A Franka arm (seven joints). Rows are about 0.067 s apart.
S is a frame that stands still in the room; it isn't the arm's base.
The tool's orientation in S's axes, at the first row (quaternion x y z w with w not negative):
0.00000, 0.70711, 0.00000, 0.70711
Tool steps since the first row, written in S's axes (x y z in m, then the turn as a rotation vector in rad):
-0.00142, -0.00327, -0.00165, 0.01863, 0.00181, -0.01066
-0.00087, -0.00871, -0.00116, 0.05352, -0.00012, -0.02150
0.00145, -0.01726, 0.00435, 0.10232, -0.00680, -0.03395
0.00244, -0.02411, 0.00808, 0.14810, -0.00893, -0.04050
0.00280, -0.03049, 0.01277, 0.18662, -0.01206, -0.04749
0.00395, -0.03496, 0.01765, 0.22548, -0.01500, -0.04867
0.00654, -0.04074, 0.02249, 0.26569, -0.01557, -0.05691
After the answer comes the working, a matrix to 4 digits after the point.
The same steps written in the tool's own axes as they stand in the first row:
0.00165, -0.00327, -0.00142, 0.01066, 0.00181, 0.01863
0.00116, -0.00871, -0.00087, 0.02150, -0.00012, 0.05352
-0.00435, -0.01726, 0.00145, 0.03395, -0.00680, 0.10232
-0.00808, -0.02411, 0.00244, 0.04050, -0.00893, 0.14810
-0.01277, -0.03049, 0.00280, 0.04749, -0.01206, 0.18662
-0.01765, -0.03496, 0.00395, 0.04867, -0.01500, 0.22548
-0.02249, -0.04074, 0.00654, 0.05691, -0.01557, 0.26569

The tool's axes in the first row as the columns of a matrix, in S's axes (rounded; the answer above uses it unrounded):
0.0000, 0.0000, 1.0000
0.0000, 1.0000, 0.0000
-1.0000, 0.0000, 0.0000

